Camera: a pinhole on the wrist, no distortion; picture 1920 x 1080 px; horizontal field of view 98.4 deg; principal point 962.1 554.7 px. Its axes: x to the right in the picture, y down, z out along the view. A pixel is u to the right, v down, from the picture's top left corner.
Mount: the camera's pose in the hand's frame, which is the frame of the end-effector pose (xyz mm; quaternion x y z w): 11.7 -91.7 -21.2 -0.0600 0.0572 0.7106 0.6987
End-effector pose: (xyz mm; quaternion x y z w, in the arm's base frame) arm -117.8 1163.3 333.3 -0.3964 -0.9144 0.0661 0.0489
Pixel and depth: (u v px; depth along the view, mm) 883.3 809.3 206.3
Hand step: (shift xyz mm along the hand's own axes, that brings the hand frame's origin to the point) -52.5 -78.1 185.3
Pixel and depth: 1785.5 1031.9 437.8
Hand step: -249.9 405.3 338.1
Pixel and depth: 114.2 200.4 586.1
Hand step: 269.0 -582.0 656.6
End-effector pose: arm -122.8 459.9 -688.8 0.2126 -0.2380 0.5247 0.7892
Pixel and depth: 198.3 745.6 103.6
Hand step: -11.1 -169.2 96.7
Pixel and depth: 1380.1 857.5 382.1
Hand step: -133.1 159.1 323.5
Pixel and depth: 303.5 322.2 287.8
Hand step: 94.7 -268.4 300.6
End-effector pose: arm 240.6 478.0 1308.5 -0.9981 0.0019 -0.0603 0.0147
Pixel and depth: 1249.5 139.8 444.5
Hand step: 229.3 137.5 392.3
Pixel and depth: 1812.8 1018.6 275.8
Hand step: -148.8 230.4 203.6
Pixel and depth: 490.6 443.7 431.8
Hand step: 71.3 -261.7 445.4
